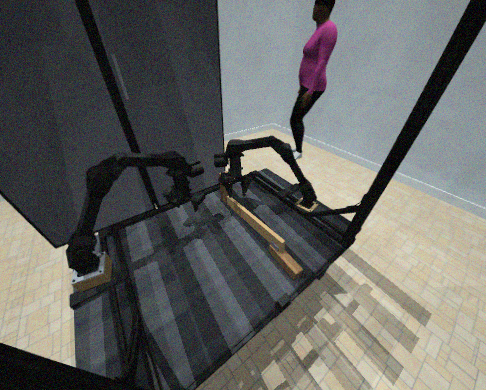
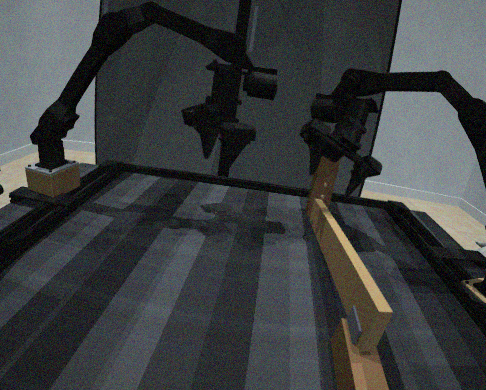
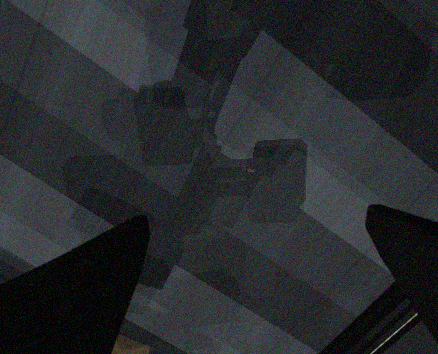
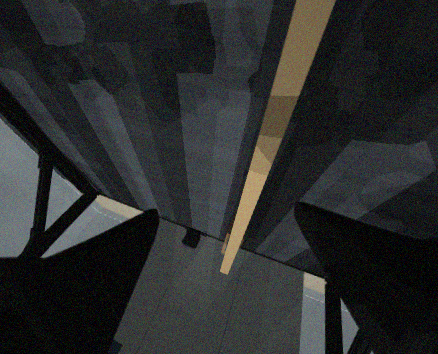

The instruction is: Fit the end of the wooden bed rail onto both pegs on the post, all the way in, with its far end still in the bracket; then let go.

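Where they show: left gripper, fingertip midpoint: (image 1: 187, 209) (image 2: 215, 164) (image 3: 255, 220); right gripper, fingertip midpoint: (image 1: 237, 197) (image 2: 329, 185) (image 4: 226, 211); left arm's base, origin of the base link: (image 1: 88, 266) (image 2: 52, 164); right arm's base, origin of the base link: (image 1: 306, 203).
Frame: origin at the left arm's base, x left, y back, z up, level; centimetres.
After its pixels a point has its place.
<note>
The wooden rail (image 1: 257, 223) @(x -8.6, y -67.4, z 0.3 cm) (image 2: 345, 265) @(x -11.2, y -67.7, z -0.3 cm) (image 4: 280, 115) @(x 11.1, y -65.6, z -1.5 cm) stands on edge, its back end at the upright wooden post (image 1: 223, 191) @(x 21.9, y -62.6, z -0.7 cm) (image 2: 325, 182) @(x 21.0, y -65.3, z 1.4 cm). Small light spots show on the post's face above the rail. Whether the rail is fully seated on the pegs cannot be told; the joint is small and dark. Its front end rests at the bracket block (image 1: 286, 261) @(x -28.7, y -69.7, z -3.8 cm) (image 2: 367, 372) @(x -27.2, y -70.6, z -3.8 cm), beside a small grey plate (image 2: 356, 318) @(x -21.1, y -68.9, z -1.4 cm). My right gripper (image 1: 234, 191) @(x 7.3, y -64.6, z 5.2 cm) (image 2: 333, 181) @(x 7.3, y -64.6, z 5.2 cm) (image 4: 226, 211) @(x 7.3, y -64.6, z 5.2 cm) is open and empty above the rail near the post. My left gripper (image 1: 182, 204) @(x 10.8, y -40.1, z 3.8 cm) (image 2: 215, 166) @(x 10.8, y -40.1, z 3.8 cm) (image 3: 255, 220) @(x 10.8, y -40.1, z 3.8 cm) is open and empty, left of the post.
The striped dark table (image 1: 215, 280) @(x -21.0, y -41.5, z -8.5 cm) (image 2: 200, 310) @(x -19.0, y -48.5, z -8.5 cm) has a black frame around its edges. Black uprights (image 1: 410, 125) @(x -31.7, y -100.9, z 47.9 cm) rise at its corners. A dark panel (image 1: 165, 75) (image 2: 170, 100) stands behind. A person in a pink top (image 1: 318, 57) stands beyond the table.
</note>
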